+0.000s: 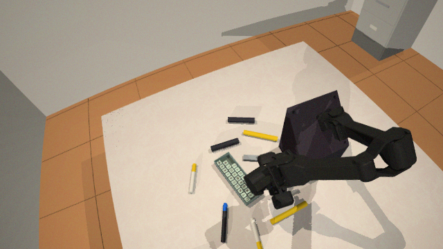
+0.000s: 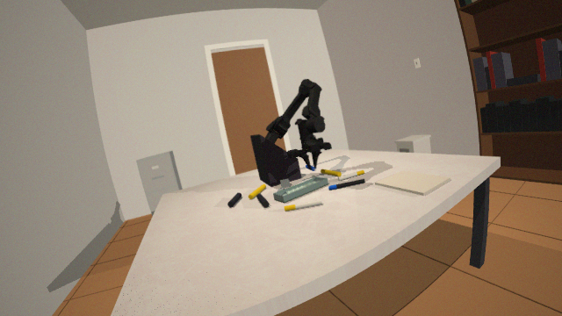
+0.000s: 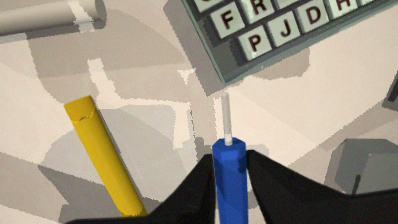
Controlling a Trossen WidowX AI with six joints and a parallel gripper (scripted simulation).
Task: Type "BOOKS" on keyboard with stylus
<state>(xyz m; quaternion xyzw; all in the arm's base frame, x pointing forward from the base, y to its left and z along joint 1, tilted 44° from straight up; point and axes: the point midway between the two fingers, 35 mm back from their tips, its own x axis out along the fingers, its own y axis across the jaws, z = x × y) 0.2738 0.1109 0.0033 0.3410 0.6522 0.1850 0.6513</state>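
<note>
Now: gripper tip 11 cm to the left of the grey block, 7 cm past it and 4 cm above it. The rest, counted from my gripper tip: blue stylus right at my gripper tip; notepad 41 cm ahead, 15 cm to the left, 5 cm below; yellow cylinder 24 cm to the right, 9 cm behind, 4 cm below.
</note>
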